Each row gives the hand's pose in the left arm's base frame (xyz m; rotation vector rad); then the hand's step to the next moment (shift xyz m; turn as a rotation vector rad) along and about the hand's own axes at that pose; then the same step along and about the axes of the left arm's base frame.
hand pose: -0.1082 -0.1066 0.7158 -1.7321 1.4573 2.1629
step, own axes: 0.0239 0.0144 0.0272 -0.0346 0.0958 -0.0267
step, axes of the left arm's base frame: -0.0374 -0.0026 -0.0104 -0.0164 -0.0541 0.0889
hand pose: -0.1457 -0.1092 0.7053 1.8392 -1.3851 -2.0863
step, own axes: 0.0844 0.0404 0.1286 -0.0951 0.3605 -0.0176
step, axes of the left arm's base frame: -0.1498 0.0035 -0.0534 -0.1392 -0.1748 0.2990
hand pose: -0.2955 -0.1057 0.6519 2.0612 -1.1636 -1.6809
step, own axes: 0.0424 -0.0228 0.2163 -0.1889 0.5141 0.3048
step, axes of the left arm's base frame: -0.1852 0.0480 -0.1118 -0.4983 -0.1165 0.3620
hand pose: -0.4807 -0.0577 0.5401 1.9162 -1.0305 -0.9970
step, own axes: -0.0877 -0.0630 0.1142 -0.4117 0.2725 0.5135
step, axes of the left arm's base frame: -0.1128 0.0765 -0.0783 -0.6884 0.1304 0.1286
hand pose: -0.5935 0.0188 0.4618 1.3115 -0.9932 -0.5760
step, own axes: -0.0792 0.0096 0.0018 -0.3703 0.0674 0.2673
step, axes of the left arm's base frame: -0.0422 0.0666 -0.0122 -0.4219 0.1814 -0.0468
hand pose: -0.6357 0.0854 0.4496 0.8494 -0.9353 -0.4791
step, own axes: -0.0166 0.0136 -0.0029 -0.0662 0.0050 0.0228
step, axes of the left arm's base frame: -0.0062 0.0207 0.0017 -0.0542 0.0388 -0.0219
